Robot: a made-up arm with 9 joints. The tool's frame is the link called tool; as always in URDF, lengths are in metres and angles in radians. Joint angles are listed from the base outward. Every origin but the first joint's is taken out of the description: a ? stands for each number. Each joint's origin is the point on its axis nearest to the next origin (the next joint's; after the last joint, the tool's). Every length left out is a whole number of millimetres.
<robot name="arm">
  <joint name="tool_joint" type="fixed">
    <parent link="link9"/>
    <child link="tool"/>
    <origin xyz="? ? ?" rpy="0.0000 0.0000 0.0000"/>
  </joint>
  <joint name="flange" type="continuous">
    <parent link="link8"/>
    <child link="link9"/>
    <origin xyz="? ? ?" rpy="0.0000 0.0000 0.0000"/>
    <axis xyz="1 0 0"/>
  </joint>
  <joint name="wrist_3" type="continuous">
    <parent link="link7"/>
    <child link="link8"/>
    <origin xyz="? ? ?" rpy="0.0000 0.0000 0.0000"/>
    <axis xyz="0 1 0"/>
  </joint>
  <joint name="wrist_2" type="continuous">
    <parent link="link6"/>
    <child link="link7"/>
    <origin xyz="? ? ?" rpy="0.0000 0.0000 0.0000"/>
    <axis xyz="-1 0 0"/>
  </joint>
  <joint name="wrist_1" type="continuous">
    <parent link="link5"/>
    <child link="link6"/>
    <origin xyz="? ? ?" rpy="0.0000 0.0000 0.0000"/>
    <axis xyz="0 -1 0"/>
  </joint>
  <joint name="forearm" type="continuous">
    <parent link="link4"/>
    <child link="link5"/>
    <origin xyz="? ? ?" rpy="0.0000 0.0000 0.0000"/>
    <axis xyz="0 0 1"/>
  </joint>
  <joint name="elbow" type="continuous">
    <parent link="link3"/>
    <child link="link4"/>
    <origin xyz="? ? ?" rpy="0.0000 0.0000 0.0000"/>
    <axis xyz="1 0 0"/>
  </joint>
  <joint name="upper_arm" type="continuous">
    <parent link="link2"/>
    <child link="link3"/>
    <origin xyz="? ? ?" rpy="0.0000 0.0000 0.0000"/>
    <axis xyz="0 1 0"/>
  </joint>
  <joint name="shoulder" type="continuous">
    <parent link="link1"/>
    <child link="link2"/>
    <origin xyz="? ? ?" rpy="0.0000 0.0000 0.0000"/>
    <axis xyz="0 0 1"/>
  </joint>
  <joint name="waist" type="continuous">
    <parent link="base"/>
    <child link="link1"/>
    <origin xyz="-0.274 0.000 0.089" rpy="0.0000 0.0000 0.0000"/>
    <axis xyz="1 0 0"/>
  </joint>
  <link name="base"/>
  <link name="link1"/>
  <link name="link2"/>
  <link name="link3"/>
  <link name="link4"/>
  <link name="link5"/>
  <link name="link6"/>
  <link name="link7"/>
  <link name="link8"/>
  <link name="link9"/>
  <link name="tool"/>
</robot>
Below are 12 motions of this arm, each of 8 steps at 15 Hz.
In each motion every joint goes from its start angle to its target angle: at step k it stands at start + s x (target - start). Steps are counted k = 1, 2, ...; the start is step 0. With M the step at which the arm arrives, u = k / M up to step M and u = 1 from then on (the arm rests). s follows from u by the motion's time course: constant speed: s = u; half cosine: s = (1 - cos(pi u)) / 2; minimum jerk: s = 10 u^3 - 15 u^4 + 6 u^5.
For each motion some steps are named. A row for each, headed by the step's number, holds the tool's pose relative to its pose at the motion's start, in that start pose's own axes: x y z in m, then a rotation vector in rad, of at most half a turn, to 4 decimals.
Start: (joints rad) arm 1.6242 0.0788 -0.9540 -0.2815 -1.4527 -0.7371 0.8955 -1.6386 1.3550
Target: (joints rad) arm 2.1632 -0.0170 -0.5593 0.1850 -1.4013 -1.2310 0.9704 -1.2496 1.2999
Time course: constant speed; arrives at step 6
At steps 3, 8:
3: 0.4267 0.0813 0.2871 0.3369 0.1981 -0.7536
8: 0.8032 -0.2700 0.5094 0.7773 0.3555 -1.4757

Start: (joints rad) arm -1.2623 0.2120 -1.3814 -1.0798 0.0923 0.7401 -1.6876 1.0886 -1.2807
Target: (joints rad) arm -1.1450 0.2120 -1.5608 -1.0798 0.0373 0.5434 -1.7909 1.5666 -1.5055
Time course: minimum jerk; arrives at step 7
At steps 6, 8:
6: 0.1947 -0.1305 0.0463 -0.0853 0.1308 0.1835
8: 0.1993 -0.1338 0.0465 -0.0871 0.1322 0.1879

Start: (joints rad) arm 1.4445 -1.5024 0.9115 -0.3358 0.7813 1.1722 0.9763 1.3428 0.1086
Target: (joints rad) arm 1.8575 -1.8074 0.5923 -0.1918 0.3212 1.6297 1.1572 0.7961 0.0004
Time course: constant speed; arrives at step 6
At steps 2, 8:
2: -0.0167 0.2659 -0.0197 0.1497 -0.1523 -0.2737
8: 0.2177 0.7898 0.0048 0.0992 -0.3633 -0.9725

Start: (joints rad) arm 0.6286 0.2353 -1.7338 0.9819 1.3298 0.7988 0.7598 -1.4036 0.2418
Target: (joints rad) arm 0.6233 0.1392 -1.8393 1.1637 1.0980 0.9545 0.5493 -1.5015 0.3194
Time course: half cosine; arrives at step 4
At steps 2, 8:
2: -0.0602 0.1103 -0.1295 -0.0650 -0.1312 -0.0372
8: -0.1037 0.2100 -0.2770 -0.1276 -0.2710 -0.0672

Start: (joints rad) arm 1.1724 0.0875 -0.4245 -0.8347 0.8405 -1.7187 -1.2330 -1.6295 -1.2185
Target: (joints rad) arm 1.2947 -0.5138 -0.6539 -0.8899 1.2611 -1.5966 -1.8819 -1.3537 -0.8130
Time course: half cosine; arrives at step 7
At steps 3, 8:
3: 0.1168 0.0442 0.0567 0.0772 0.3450 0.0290
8: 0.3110 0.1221 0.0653 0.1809 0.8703 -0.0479

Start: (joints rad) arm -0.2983 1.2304 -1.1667 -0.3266 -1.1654 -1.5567 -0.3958 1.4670 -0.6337
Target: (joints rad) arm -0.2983 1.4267 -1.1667 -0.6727 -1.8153 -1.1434 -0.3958 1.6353 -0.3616
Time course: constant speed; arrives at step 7
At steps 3, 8:
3: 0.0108 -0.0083 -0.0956 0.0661 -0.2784 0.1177
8: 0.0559 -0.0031 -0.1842 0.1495 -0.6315 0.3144

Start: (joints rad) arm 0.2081 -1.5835 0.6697 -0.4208 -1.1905 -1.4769 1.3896 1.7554 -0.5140
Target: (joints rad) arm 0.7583 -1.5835 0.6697 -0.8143 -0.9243 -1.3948 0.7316 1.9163 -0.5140
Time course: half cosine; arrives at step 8
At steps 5, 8:
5: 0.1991 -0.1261 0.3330 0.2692 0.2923 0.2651
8: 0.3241 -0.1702 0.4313 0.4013 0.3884 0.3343

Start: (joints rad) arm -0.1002 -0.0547 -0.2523 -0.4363 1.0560 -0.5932 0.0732 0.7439 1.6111
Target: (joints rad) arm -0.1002 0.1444 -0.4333 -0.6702 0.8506 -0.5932 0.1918 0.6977 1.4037
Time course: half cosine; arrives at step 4
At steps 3, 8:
3: 0.0903 0.0099 -0.1216 -0.2053 -0.3459 -0.0040
8: 0.1101 0.0123 -0.1387 -0.2357 -0.4060 -0.0066

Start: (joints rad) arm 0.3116 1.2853 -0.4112 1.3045 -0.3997 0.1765 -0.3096 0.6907 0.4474
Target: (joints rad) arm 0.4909 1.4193 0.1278 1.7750 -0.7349 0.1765 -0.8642 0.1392 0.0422
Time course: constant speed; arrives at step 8
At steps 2, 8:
2: -0.0222 0.0804 -0.0285 0.1946 -0.1191 0.0014
8: 0.0555 0.4643 -0.1063 0.6769 -0.6471 -0.3286

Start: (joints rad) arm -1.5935 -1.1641 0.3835 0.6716 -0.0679 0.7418 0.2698 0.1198 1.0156
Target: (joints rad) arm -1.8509 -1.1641 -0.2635 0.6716 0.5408 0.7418 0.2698 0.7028 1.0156
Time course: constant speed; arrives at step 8
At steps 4, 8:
4: 0.1029 -0.3605 0.1714 0.2158 0.2719 0.3786
8: 0.4454 -0.6619 0.2720 0.1851 0.5807 0.8179

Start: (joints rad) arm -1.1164 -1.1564 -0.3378 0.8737 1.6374 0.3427 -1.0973 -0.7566 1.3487
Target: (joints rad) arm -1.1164 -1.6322 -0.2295 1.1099 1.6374 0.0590 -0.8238 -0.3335 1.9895
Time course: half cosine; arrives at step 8
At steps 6, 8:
6: 0.1072 0.0773 -0.2717 -0.0813 0.0644 -0.2572
8: 0.1312 0.0709 -0.3279 -0.1001 0.0380 -0.2980

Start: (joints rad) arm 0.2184 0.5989 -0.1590 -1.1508 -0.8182 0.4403 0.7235 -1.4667 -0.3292
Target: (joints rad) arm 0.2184 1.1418 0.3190 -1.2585 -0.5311 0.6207 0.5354 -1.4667 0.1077
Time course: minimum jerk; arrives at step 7
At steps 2, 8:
2: -0.0550 0.0080 -0.0279 0.1186 -0.0818 -0.1361
8: -0.2296 0.2948 -0.2886 0.7523 -0.8126 -0.8045

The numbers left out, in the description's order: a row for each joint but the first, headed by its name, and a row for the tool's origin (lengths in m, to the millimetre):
tool: 0.000 -0.104 -0.111
flange: -0.375 0.000 0.370
wrist_3: 0.000 0.079 -0.031
wrist_2: -0.468 0.000 0.042
wrist_1: -0.064 0.255 0.000
forearm: 0.000 0.068 -0.490
elbow: 0.313 0.000 0.008
upper_arm: 0.082 0.065 0.000
shoulder: 0.000 -0.098 0.001

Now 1 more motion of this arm.
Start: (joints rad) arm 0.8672 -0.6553 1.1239 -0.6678 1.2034 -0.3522 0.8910 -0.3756 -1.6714
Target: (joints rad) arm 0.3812 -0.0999 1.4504 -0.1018 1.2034 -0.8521 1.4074 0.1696 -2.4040
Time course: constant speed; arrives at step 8
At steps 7, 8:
7: 0.5850 -0.3333 -0.0580 -0.7495 -0.8208 0.5029
8: 0.6611 -0.3394 -0.0491 -0.8307 -0.9624 0.5160

